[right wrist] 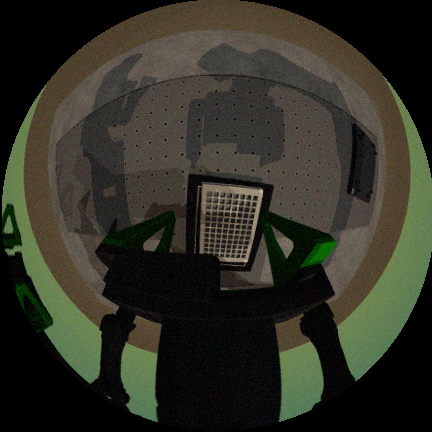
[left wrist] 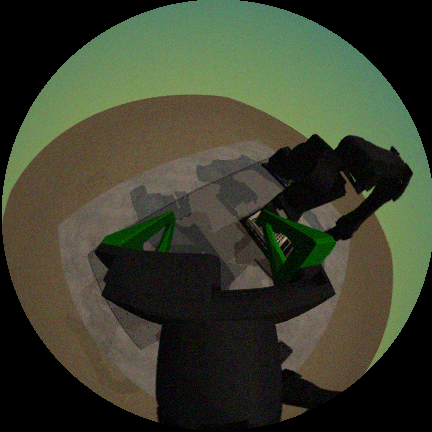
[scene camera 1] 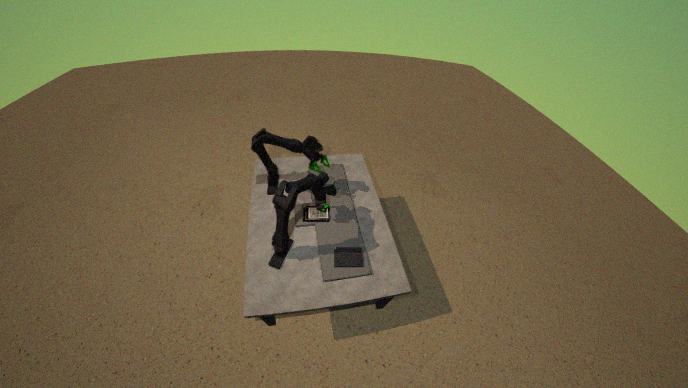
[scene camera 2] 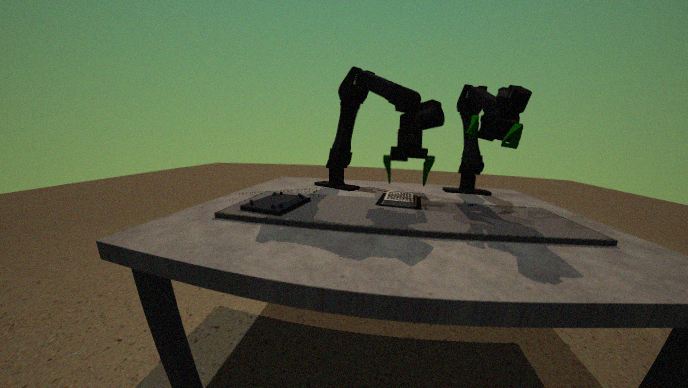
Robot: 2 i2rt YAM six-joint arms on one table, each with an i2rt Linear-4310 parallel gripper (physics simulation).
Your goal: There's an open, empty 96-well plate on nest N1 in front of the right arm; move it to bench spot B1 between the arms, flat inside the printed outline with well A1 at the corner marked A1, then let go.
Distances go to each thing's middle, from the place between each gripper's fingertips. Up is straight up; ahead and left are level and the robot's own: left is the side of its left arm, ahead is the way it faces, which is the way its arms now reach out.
I see my left gripper 9 cm past the well plate (right wrist: 228,215), 20 cm to the left of it and 19 cm above it.
Now: the well plate 50 mm below my right hand, 40 mm behind it and 10 mm to the right of it.
